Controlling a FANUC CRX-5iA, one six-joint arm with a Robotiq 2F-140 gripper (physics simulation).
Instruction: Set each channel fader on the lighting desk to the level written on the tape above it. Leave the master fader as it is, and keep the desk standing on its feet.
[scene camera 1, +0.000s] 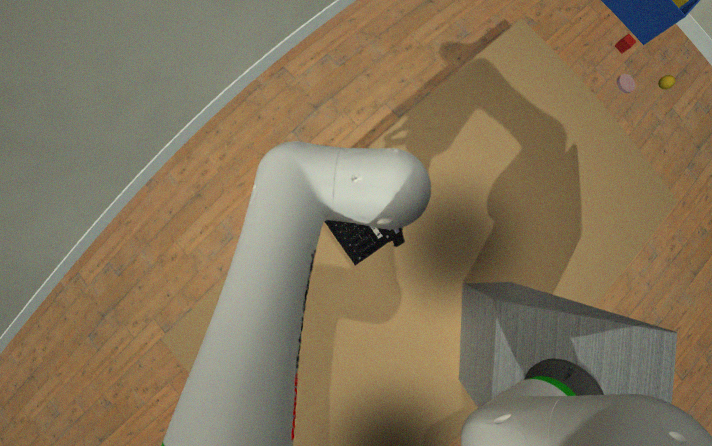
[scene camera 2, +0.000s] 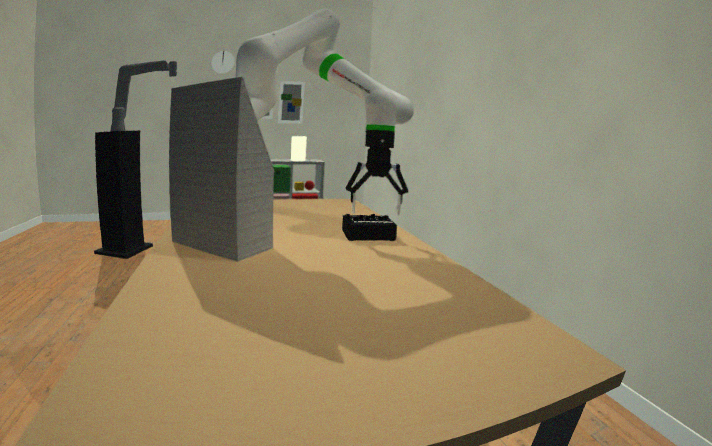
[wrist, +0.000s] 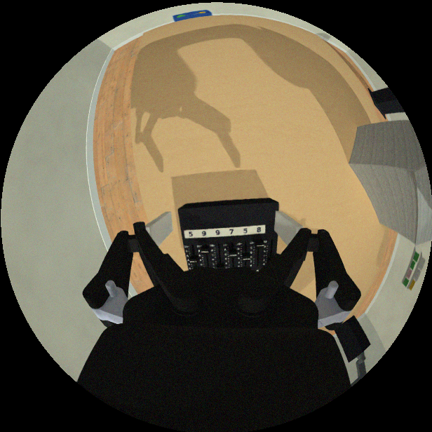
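Where they show: gripper, fingertip midpoint: (scene camera 2: 375, 213); arm's base, origin of the base link: (scene camera 2: 219, 127).
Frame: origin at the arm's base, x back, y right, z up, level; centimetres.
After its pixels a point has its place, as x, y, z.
Observation:
The black lighting desk (scene camera 1: 353, 244) @(-40.8, -28.2, -30.4) (scene camera 2: 370, 231) @(-45.8, -17.5, -32.6) (wrist: 226, 212) stands upright on the table (scene camera 1: 378, 357) @(-5.4, -33.2, -35.9) (scene camera 2: 294, 388) @(-40.2, 62.6, -35.9) (wrist: 280, 135). Its white tape (wrist: 225, 231) reads 5, 9, 9, 7, 5, 8 from left to right in the wrist view. Fader caps stand at differing heights below it: the sixth cap (wrist: 260, 245) is high, the second cap (wrist: 205, 250) a little lower, and the third cap (wrist: 219, 266) low. My gripper (scene camera 2: 376, 211) @(-47.1, -19.3, -26.9) (wrist: 223, 220) is open and empty, its fingertips just above the desk, one toward each side. Its body hides the desk's lower part; I cannot make out the master fader.
A tall grey block (scene camera 1: 478, 336) @(-6.7, -5.6, -23.0) (scene camera 2: 204, 168) @(-0.1, 9.2, -11.5) (wrist: 382, 145) stands on the table beside the arm's base. A black pedestal (scene camera 2: 119, 194) with a grey jointed arm stands left of it in scene camera 2. A blue bin (scene camera 1: 643, 21) and a red cube (scene camera 1: 625, 43) are beyond the table.

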